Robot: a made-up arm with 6 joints. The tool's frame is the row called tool. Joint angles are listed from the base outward.
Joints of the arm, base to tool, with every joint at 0 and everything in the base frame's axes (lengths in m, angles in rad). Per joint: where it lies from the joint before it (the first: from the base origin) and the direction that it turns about. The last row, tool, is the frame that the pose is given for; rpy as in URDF.
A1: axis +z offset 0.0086 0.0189 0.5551
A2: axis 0 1 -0.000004 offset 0.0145 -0.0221 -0.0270
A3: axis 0 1 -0.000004 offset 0.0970 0.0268 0.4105
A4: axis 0 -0.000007 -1 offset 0.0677 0.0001 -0.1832
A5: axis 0 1 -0.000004 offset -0.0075 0.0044 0.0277
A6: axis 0 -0.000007 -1 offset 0.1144 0.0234 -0.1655
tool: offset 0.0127 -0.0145 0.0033 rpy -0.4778 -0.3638 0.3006
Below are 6 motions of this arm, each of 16 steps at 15 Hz.
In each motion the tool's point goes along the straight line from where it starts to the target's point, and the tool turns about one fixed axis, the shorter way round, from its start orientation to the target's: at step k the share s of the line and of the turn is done. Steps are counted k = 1, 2, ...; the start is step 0. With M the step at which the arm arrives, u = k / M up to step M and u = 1 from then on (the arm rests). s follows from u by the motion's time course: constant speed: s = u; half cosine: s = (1 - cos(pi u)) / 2; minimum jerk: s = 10 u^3 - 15 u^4 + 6 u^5.
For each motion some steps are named. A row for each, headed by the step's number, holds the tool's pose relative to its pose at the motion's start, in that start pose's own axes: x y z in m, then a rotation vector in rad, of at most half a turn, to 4 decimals.
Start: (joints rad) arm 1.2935 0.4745 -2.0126 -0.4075 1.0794 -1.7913
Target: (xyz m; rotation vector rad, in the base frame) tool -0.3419 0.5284 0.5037 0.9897 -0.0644 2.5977
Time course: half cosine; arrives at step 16
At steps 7, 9, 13, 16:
7: 0.2289 0.0138 -0.0810 0.1838 -0.2599 -0.4041
9: 0.3399 0.0205 -0.1203 0.2729 -0.3859 -0.6000
13: 0.5209 0.0315 -0.1844 0.4183 -0.5914 -0.9195
16: 0.5688 0.0344 -0.2014 0.4567 -0.6458 -1.0041

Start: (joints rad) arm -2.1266 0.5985 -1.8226 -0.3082 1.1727 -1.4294
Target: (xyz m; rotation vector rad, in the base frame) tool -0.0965 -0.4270 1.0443 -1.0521 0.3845 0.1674
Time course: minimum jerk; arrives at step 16
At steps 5, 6, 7, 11, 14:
5: 0.0381 -0.0060 0.0726 -0.1143 0.0315 0.0903
6: 0.0582 -0.0092 0.1109 -0.1748 0.0482 0.1381
7: 0.0813 -0.0128 0.1548 -0.2439 0.0672 0.1927
11: 0.1735 -0.0274 0.3305 -0.5207 0.1435 0.4114
14: 0.2082 -0.0329 0.3966 -0.6249 0.1722 0.4937

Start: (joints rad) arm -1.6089 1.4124 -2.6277 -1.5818 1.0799 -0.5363
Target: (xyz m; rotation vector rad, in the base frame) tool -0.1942 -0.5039 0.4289 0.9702 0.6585 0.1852
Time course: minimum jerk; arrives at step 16
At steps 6, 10, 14, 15, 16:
6: -0.0264 0.0512 0.0460 0.4780 -0.1432 0.1736
10: -0.0696 0.1348 0.1211 1.2589 -0.3772 0.4573
14: -0.0945 0.1830 0.1644 1.7090 -0.5121 0.6208
15: -0.0959 0.1855 0.1667 1.7330 -0.5193 0.6296
16: -0.0961 0.1860 0.1670 1.7369 -0.5205 0.6310

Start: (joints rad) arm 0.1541 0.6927 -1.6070 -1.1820 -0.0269 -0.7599
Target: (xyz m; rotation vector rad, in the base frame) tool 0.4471 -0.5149 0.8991 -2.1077 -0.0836 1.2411
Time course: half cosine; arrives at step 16
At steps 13, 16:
13: -0.3531 0.1185 0.6580 0.2689 1.3725 0.4463
16: -0.3855 0.1294 0.7185 0.2936 1.4988 0.4874

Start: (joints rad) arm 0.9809 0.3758 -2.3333 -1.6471 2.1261 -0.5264
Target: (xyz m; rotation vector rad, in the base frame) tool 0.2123 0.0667 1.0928 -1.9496 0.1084 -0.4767
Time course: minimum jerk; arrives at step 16
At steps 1, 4, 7, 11, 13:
1: -0.0006 0.0000 0.0001 -0.0003 0.0029 -0.0005
4: -0.0279 -0.0002 0.0048 -0.0122 0.1370 -0.0237
7: -0.1034 -0.0009 0.0179 -0.0453 0.5082 -0.0878
11: -0.2207 -0.0019 0.0382 -0.0967 1.0851 -0.1876
13: -0.2561 -0.0022 0.0443 -0.1122 1.2588 -0.2176

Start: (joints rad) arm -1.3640 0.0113 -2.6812 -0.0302 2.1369 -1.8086
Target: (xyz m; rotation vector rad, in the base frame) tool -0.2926 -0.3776 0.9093 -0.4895 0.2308 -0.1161
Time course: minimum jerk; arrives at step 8
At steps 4, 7, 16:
4: -0.1747 0.1116 0.0648 0.2235 0.4116 -0.3011
7: -0.3437 0.2197 0.1276 0.4397 0.8100 -0.5924
16: -0.3493 0.2233 0.1297 0.4469 0.8232 -0.6021

